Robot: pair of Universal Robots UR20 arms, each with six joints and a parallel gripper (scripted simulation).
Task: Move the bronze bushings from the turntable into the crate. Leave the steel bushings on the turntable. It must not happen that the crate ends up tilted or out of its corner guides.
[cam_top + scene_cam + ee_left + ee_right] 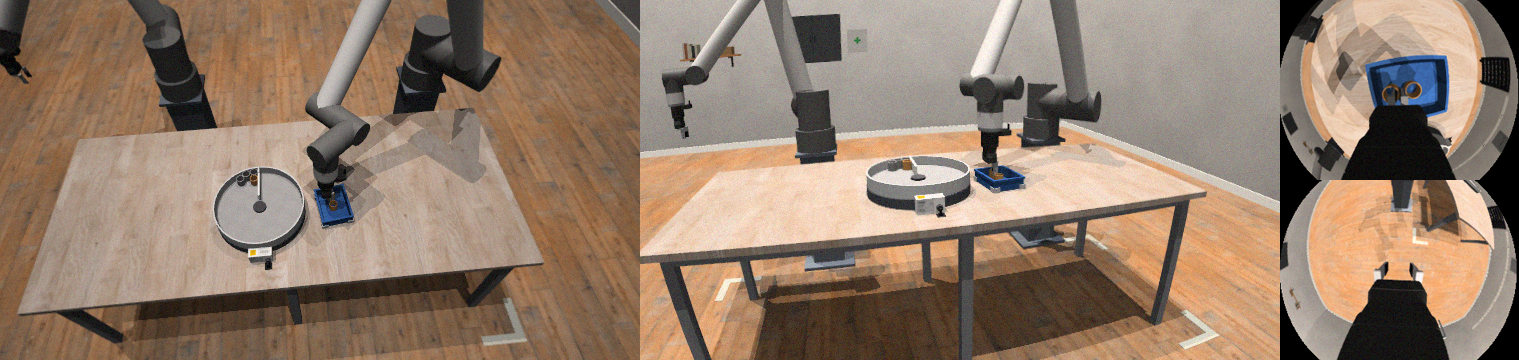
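Now: left hand 30 mm short of the blue crate, 10 mm to the right of it and 20 mm above it. The rest, counted from my left hand: turntable 40 mm ahead, 340 mm to the right, 10 mm above.
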